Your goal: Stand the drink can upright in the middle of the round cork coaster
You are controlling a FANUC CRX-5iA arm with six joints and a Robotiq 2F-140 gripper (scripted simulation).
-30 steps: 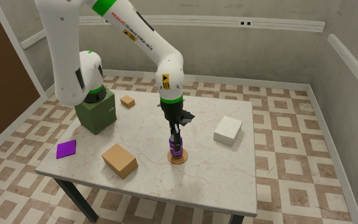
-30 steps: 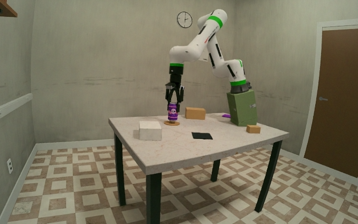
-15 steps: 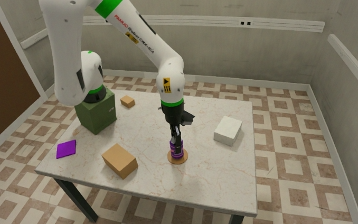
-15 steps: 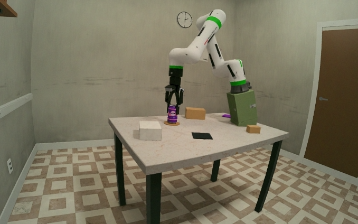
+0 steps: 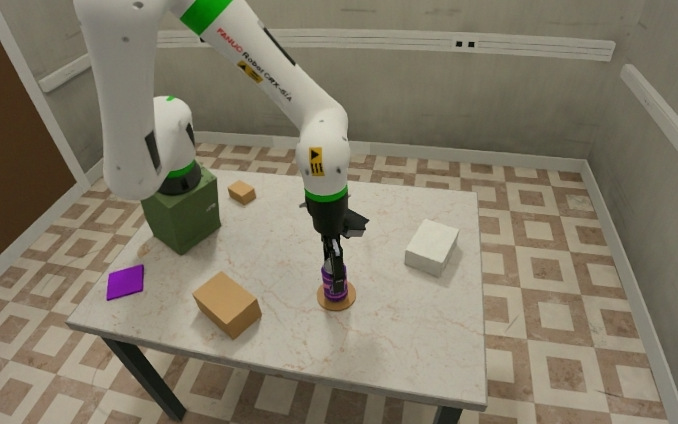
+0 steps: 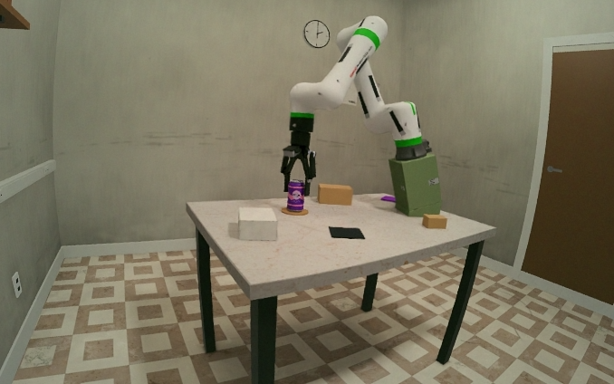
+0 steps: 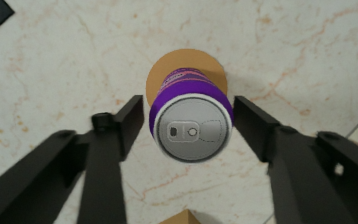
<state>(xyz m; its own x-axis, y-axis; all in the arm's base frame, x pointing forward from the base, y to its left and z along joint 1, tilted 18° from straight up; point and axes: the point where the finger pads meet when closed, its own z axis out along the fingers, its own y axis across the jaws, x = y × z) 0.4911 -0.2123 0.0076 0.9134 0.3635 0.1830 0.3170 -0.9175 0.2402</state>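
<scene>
The drink can lies 30 mm below my hand. Round my hand: round cork coaster (100 mm below); then large tan box (280 mm behind, 70 mm to the right, 60 mm below); then black square coaster (290 mm to the left, 100 mm below, 10 mm ahead).
</scene>
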